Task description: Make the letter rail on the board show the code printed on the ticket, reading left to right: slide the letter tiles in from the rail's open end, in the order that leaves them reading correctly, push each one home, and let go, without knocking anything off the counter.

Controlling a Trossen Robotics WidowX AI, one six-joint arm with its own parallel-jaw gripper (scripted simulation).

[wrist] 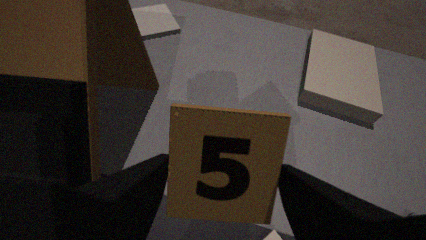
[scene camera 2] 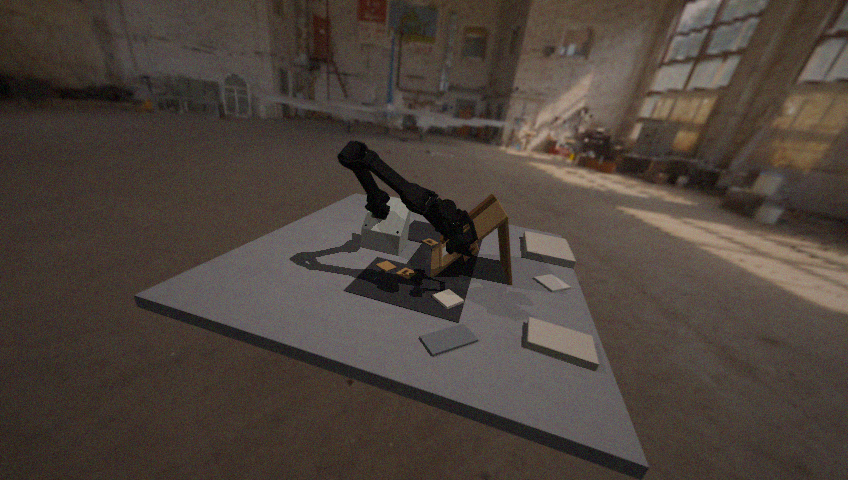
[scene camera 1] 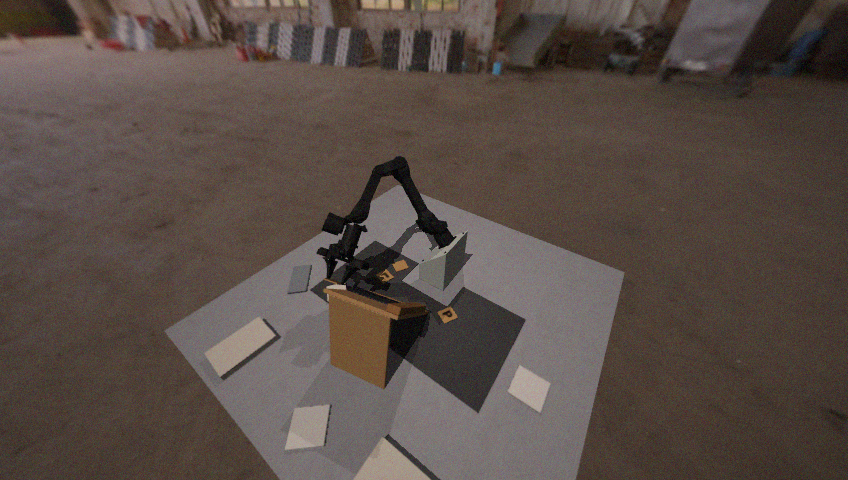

Labels:
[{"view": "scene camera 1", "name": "my gripper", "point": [334, 282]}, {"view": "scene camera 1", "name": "thick white slab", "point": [227, 357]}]

